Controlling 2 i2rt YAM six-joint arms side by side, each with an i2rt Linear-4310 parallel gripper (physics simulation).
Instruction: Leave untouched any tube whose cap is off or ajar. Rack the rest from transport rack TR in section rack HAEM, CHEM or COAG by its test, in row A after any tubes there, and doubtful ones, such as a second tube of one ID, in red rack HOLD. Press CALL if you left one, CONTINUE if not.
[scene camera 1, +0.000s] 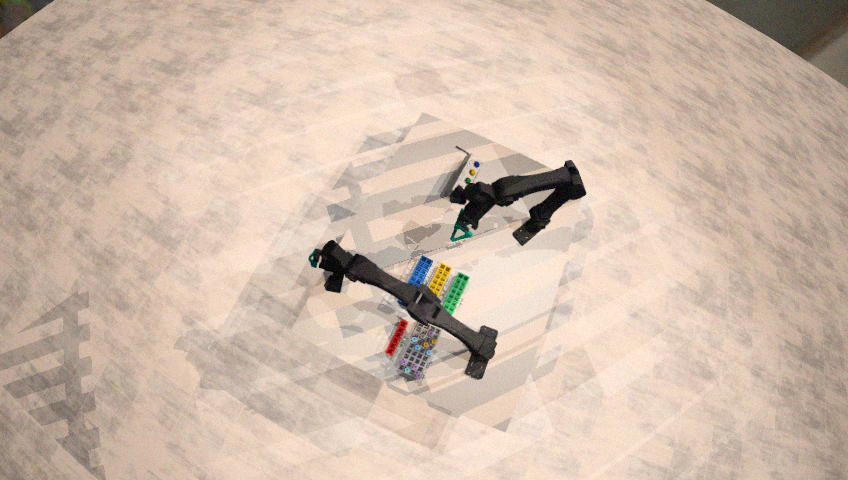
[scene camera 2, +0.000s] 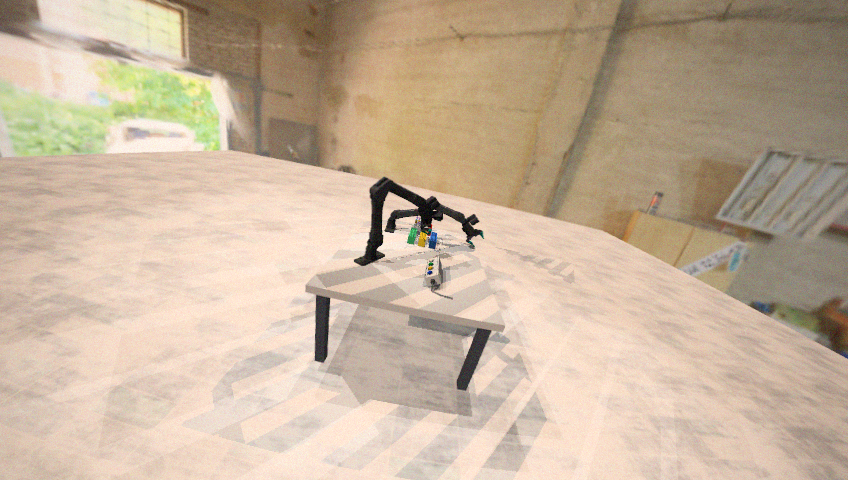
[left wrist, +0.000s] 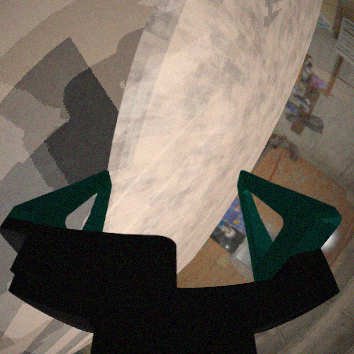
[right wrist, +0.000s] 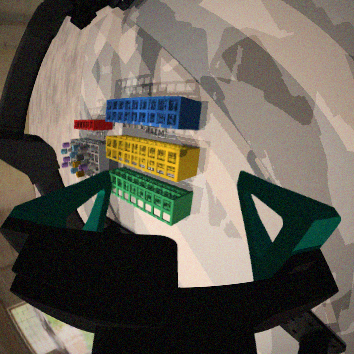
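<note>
The grey transport rack holds several tubes with purple, light blue and orange caps; cap seating and labels are too small to read. The red rack stands beside it. Blue, yellow and green racks stand in parallel; no tubes can be made out in them. My left gripper is open and empty, far out to the left of the racks. My right gripper is open and empty, above and beyond the blue rack in scene camera 1.
A button box with blue, yellow and green buttons and a cable lies beside the right arm's wrist in scene camera 1. The left arm stretches over the racks there and hides parts of them. The table's edge shows in scene camera 2.
</note>
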